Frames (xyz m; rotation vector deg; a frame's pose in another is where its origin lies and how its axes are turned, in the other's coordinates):
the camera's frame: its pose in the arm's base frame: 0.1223 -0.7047 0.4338 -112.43 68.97 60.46
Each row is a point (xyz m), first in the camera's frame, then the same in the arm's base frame.
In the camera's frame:
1: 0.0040 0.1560 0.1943
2: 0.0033 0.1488 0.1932
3: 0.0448 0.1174 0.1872
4: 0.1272 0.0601 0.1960
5: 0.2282 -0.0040 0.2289
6: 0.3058 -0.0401 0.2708
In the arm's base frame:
1: -0.0797 -0.6140 0.3195
2: -0.0730 -0.6117 0.3212
3: -0.0313 -0.6216 0.2912
4: 0.0405 -0.6267 0.2207
5: 0.1159 -0.6176 0.1226
6: 0.1567 -0.6027 0.0377

